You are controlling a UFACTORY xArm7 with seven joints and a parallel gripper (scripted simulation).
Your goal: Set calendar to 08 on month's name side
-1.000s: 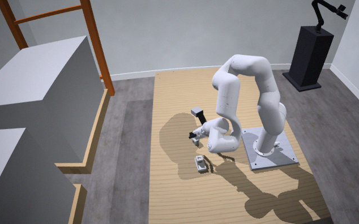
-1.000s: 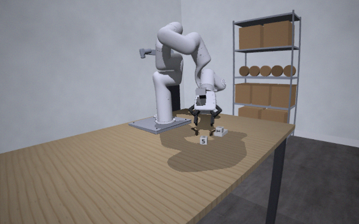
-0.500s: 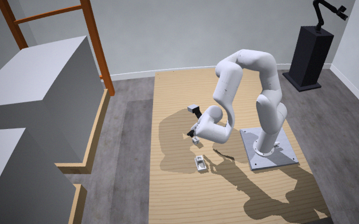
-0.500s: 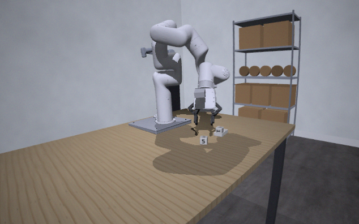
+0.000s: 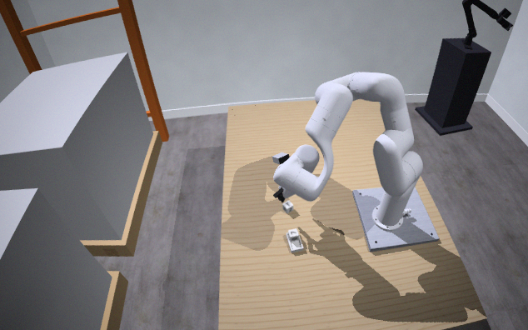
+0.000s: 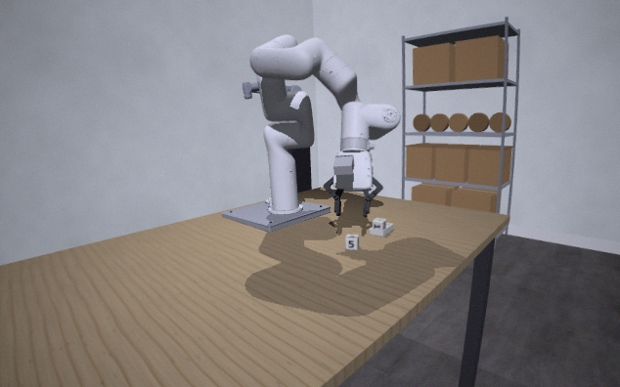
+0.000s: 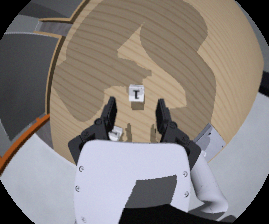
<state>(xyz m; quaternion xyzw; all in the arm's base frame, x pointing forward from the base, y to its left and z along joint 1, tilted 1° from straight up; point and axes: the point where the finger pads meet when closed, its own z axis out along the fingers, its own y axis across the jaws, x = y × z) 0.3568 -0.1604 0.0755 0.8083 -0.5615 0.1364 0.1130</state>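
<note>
Right now my hand is 9 cm above the white digit cube. The rest, counted from my hand: white tray: 2 cm ahead, 15 cm to the left, 9 cm below.
</note>
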